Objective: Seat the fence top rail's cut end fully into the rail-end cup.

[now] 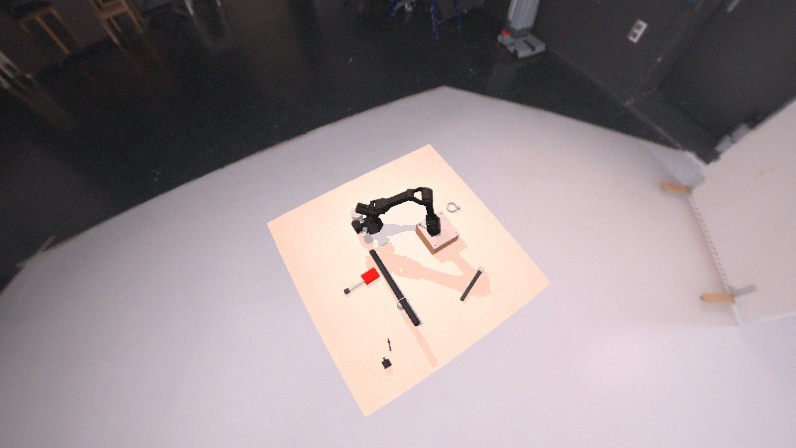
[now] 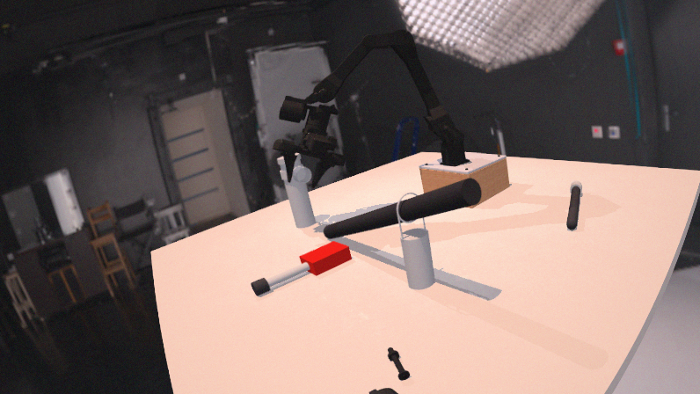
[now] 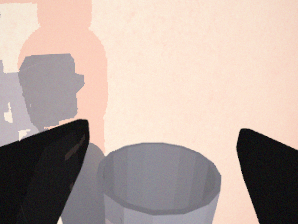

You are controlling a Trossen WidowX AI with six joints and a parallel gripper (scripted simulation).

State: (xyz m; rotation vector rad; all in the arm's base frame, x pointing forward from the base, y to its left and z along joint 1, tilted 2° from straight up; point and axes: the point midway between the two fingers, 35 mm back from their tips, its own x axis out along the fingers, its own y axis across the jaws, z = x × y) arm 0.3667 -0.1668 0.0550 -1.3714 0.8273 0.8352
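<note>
The round rail-end cup is 2 cm behind my gripper tip, 3 cm to the right of it and 2 cm above it. The rest, counted from my gripper tip: small bolt: 15 cm ahead, 61 cm to the left, 13 cm below; then short grey post: 1 cm behind, 45 cm to the left, 3 cm below; then red-handled tool: 14 cm ahead, 22 cm to the left, 12 cm below.
</note>
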